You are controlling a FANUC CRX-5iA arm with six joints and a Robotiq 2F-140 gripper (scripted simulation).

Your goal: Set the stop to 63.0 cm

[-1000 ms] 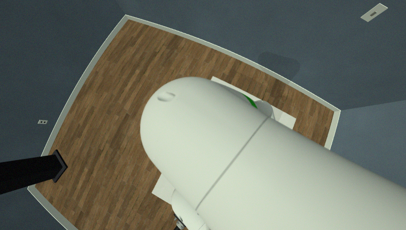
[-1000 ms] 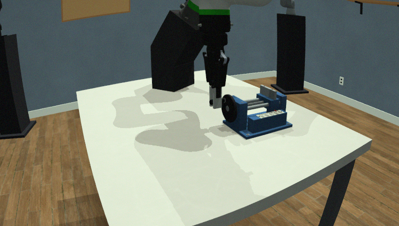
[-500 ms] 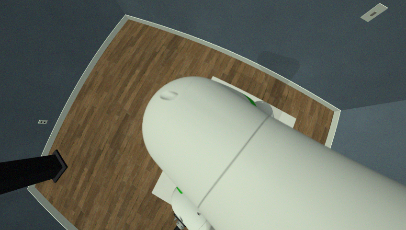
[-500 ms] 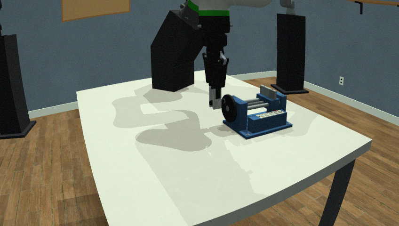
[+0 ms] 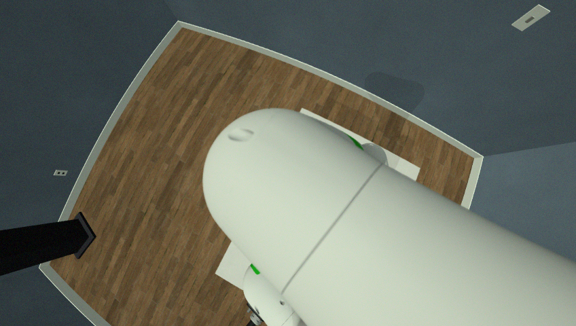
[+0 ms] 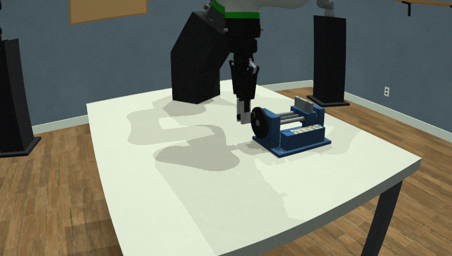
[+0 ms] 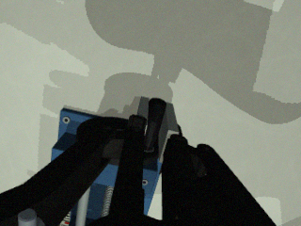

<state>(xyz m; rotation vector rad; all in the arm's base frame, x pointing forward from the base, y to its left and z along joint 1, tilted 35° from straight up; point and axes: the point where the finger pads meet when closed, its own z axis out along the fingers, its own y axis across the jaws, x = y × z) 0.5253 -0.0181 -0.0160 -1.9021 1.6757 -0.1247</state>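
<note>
The handwheel is 2 cm to the left of my hand and 2 cm below it. Round my hand: stop block: 1 cm behind, 20 cm to the left, 2 cm below.
</note>
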